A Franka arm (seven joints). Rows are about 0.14 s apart.
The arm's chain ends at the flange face. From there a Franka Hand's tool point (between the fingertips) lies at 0.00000 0.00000 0.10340 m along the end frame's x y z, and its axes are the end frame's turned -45 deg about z.
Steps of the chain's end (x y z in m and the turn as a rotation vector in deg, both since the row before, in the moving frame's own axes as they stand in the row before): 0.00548 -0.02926 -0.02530 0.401 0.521 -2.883; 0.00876 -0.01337 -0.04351 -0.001 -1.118 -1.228; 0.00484 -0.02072 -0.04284 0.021 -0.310 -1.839; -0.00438 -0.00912 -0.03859 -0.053 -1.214 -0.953; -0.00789 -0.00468 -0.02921 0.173 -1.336 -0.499; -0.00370 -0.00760 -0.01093 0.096 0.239 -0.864
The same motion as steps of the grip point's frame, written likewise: 0.02574 -0.01669 -0.02531 -0.085 0.652 -2.883; 0.01421 -0.00467 -0.04353 0.790 -0.791 -1.228; 0.01770 -0.01165 -0.04284 0.234 -0.204 -1.839; 0.00172 -0.01101 -0.03861 0.821 -0.896 -0.953; -0.00376 -0.01081 -0.02924 1.067 -0.822 -0.499; 0.00319 -0.00781 -0.01093 -0.101 0.237 -0.864
